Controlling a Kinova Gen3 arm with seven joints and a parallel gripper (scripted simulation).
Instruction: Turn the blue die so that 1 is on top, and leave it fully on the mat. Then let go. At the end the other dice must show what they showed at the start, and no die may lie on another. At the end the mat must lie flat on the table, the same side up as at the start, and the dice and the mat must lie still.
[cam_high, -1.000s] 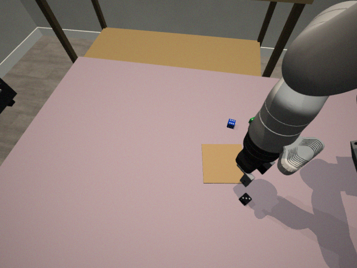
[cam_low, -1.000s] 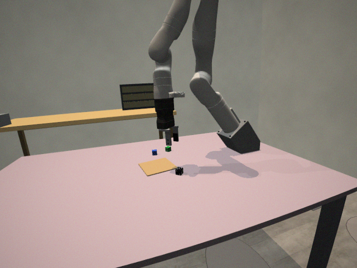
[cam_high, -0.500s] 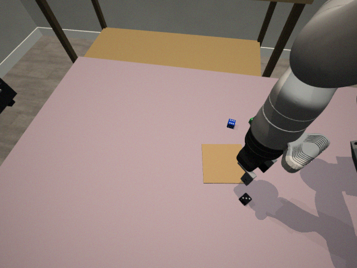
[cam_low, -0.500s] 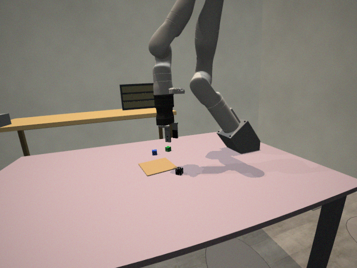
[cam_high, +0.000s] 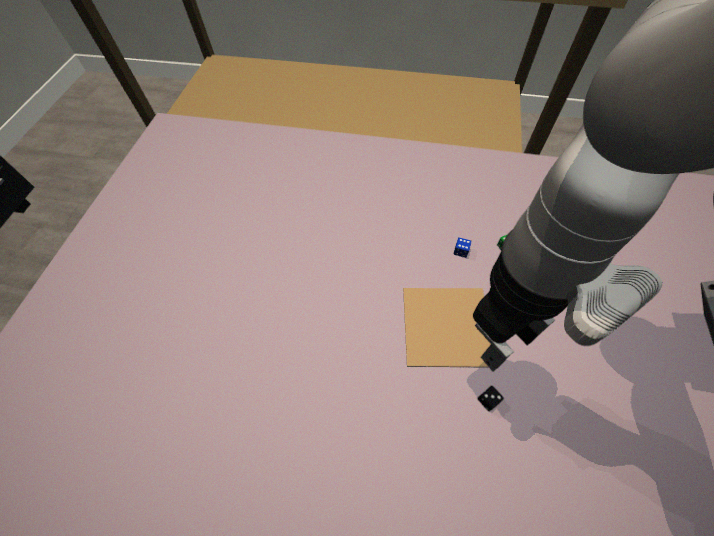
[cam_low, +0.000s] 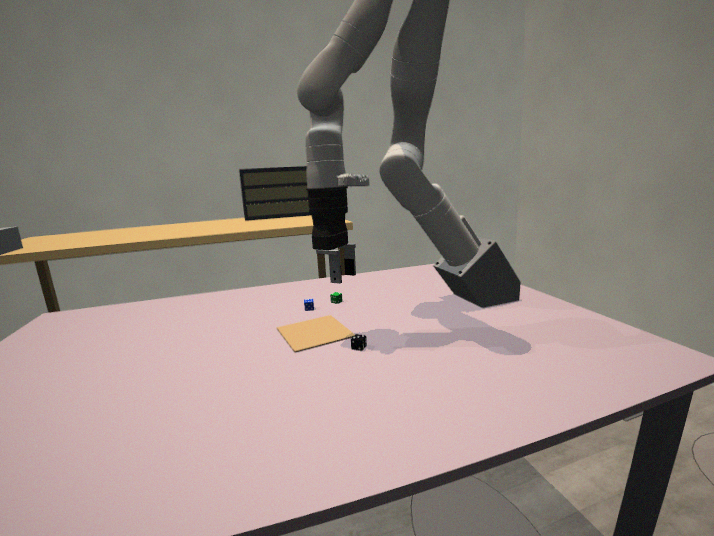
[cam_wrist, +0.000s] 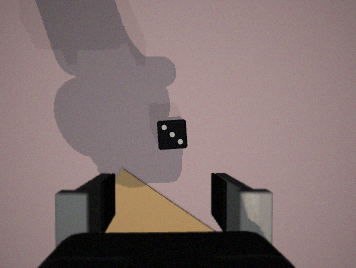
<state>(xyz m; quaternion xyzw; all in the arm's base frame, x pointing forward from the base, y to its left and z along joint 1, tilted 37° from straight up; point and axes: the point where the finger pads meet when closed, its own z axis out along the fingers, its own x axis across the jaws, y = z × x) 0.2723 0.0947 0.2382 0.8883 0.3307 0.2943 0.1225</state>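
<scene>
My hand is 20 mm short of the blue die, 240 mm to the left of it and 150 mm above it. Round my hand: tan mat: 50 mm ahead, 90 mm to the right, 160 mm below; black die: 10 mm behind, 30 mm to the left, 150 mm below; green die: 60 mm behind, 260 mm to the right, 150 mm below.
</scene>
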